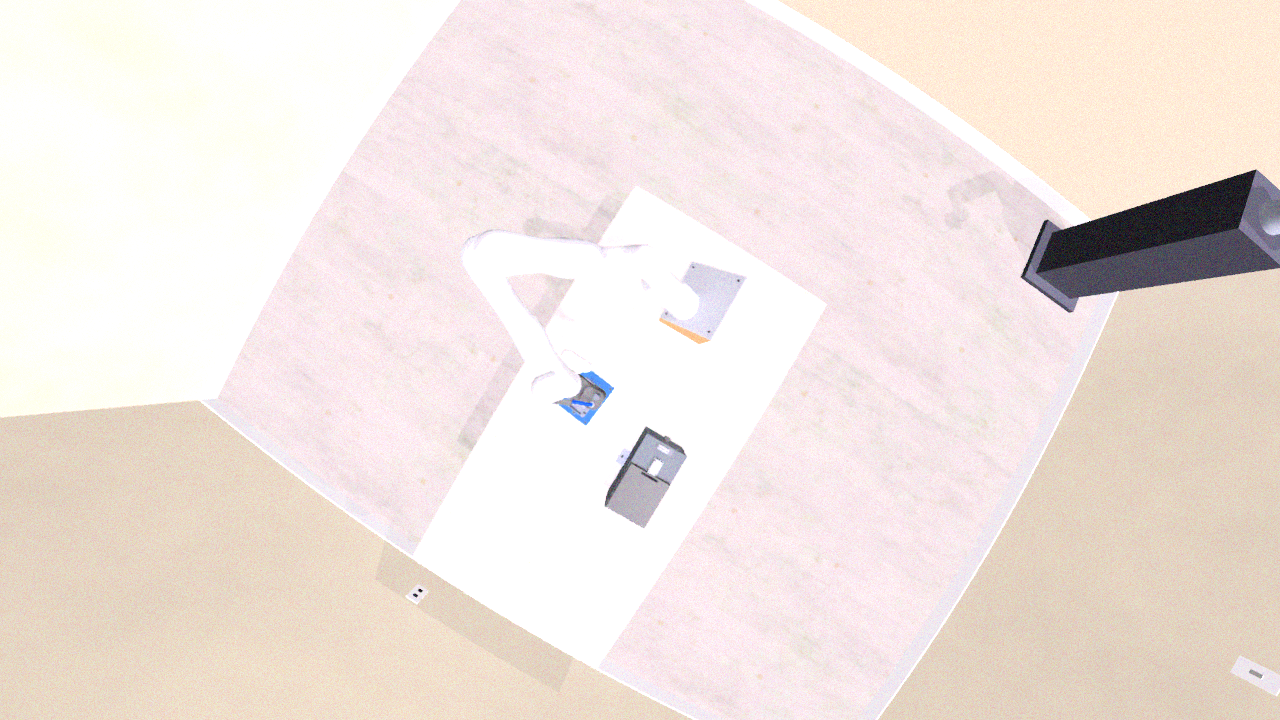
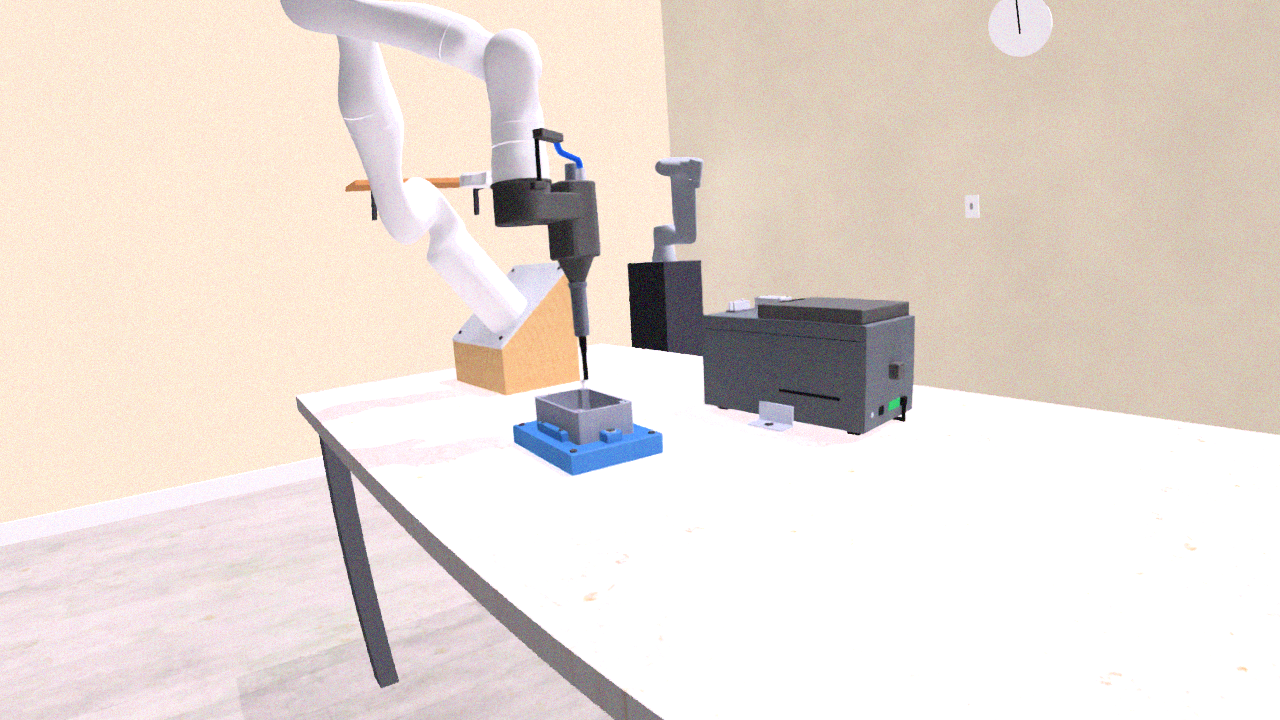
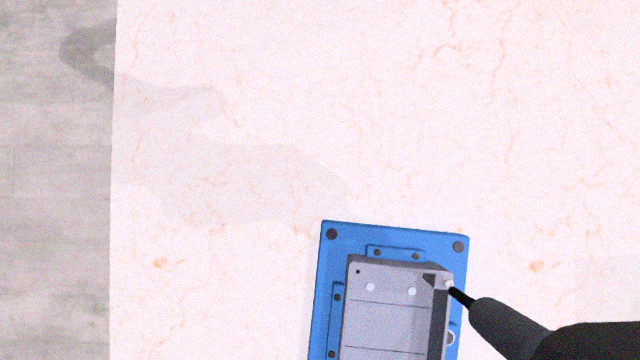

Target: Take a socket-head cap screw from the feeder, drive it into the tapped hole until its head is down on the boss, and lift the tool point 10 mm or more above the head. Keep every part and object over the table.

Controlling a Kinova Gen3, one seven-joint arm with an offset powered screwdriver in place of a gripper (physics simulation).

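Observation:
My screwdriver (image 2: 585, 377) (image 3: 453, 290) points down at a corner of the grey open-topped housing (image 2: 562, 419) (image 3: 387, 320). A small pale cap screw (image 2: 583, 385) (image 3: 448, 283) is at the bit's tip, over that corner's boss. Whether its lower end touches the boss is too small to tell, and the hole under it is hidden. The housing sits in a blue fixture (image 1: 603, 384) (image 2: 617, 457) (image 3: 327, 257). A small dark hole (image 3: 357, 271) shows at another corner. The dark feeder (image 1: 637, 501) (image 2: 783, 371) stands apart from the fixture; no screw can be made out on it.
A small metal bracket (image 1: 622, 456) (image 2: 775, 414) stands beside the feeder. The arm's wedge-shaped wooden base (image 1: 687, 332) (image 2: 537, 358) is at the table's far end. The fixture lies near one long edge of the table (image 2: 805, 537) (image 3: 225, 300). A black pedestal (image 1: 1145, 237) (image 2: 666, 304) stands beyond the table.

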